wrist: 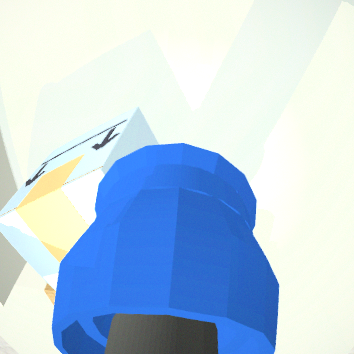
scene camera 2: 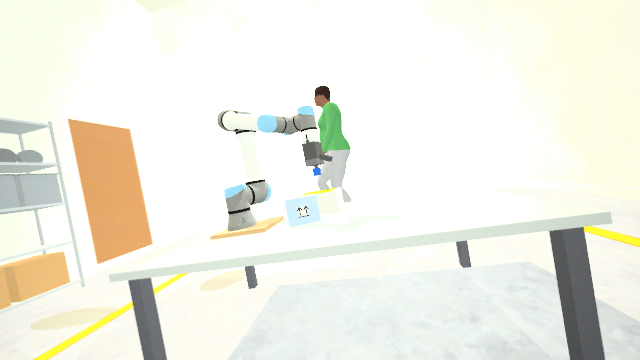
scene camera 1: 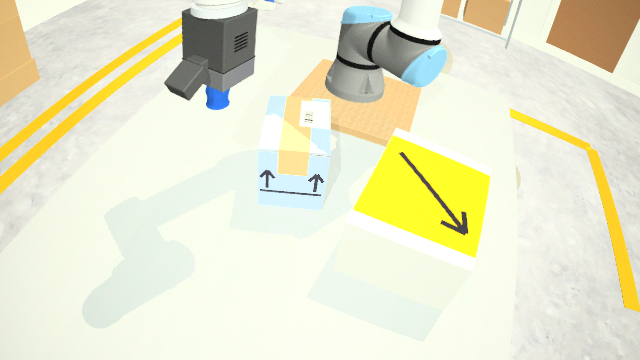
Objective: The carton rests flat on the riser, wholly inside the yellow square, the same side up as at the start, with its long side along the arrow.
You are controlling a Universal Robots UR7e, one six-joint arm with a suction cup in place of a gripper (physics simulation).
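Note:
The light-blue carton (scene camera 1: 294,162) (scene camera 2: 302,211) (wrist: 67,175) stands flat on the table, apart from the riser, with its printed arrows pointing up. Tan tape and a white barcode label are on its top. The riser (scene camera 1: 400,260) (scene camera 2: 327,204) is a pale block beside it, topped by the yellow square (scene camera 1: 387,185) (scene camera 2: 320,192) with a dark arrow (scene camera 1: 432,192). My gripper, a blue suction cup (scene camera 1: 218,102) (scene camera 2: 317,172) (wrist: 177,167), is off and open. It hangs in the air off one side of the carton, touching nothing. It hides part of the carton in the wrist view.
The arm's base (scene camera 1: 356,85) (scene camera 2: 241,220) stands on a wooden board (scene camera 1: 395,117) (scene camera 2: 260,228) behind the carton and riser. A person in green (scene camera 2: 332,127) shows behind the arm. A shelf rack (scene camera 2: 65,200) stands at the left of scene camera 2.

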